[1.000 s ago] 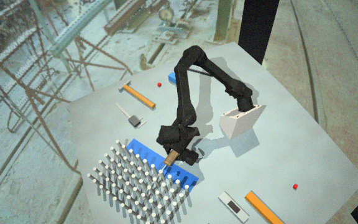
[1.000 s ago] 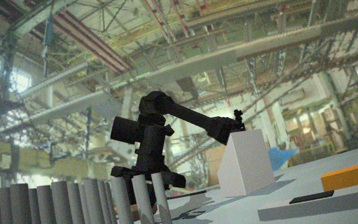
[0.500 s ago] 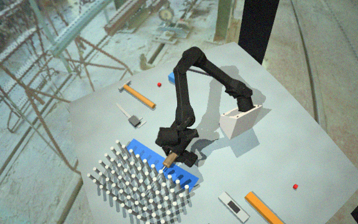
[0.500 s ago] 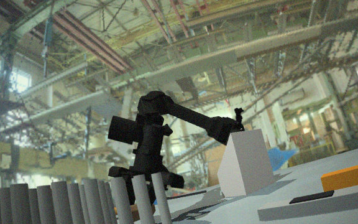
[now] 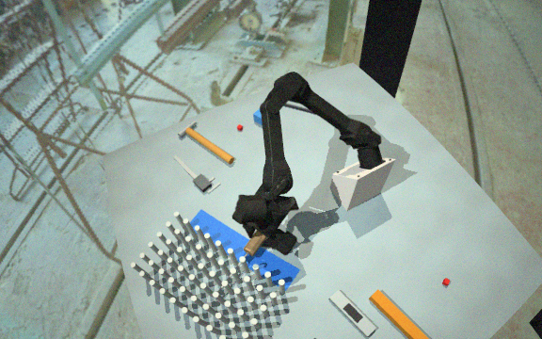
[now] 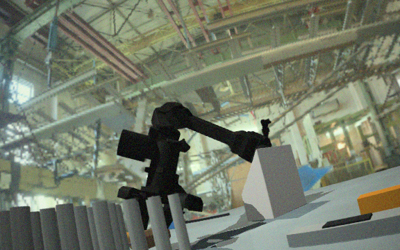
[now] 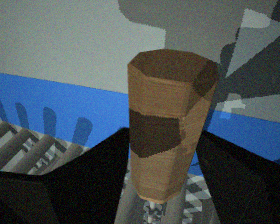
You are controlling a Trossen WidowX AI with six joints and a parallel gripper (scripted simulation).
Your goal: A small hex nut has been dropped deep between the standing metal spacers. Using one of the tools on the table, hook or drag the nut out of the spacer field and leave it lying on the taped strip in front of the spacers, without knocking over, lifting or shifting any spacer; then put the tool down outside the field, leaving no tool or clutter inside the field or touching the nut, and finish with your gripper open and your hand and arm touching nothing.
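Right now my gripper tip is 50 mm short of the blue taped strip, 30 mm above it and 20 mm to the left of it. Round my gripper tip: orange bar (420 mm to the left, 260 mm behind, 20 mm below); blue block (480 mm to the right, 240 mm behind, 10 mm below); grey block (330 mm to the left, 150 mm behind, 20 mm below).
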